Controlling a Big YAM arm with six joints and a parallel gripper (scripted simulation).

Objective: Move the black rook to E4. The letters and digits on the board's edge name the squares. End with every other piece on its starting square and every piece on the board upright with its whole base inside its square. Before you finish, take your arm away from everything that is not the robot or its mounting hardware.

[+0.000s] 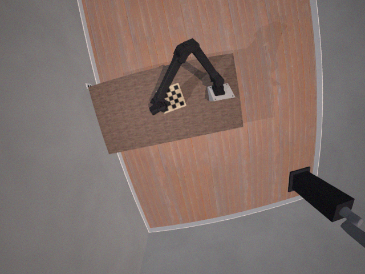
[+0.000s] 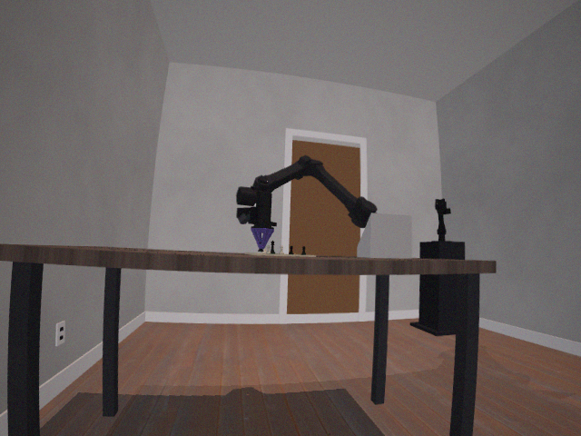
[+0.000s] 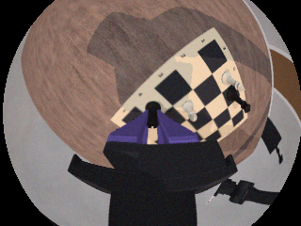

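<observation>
Now: hand right at the black piece. The rest, counted from my hand: chessboard: 7 cm behind, 5 cm to the right, 3 cm below; white piece: 2 cm behind, 12 cm to the right.
</observation>
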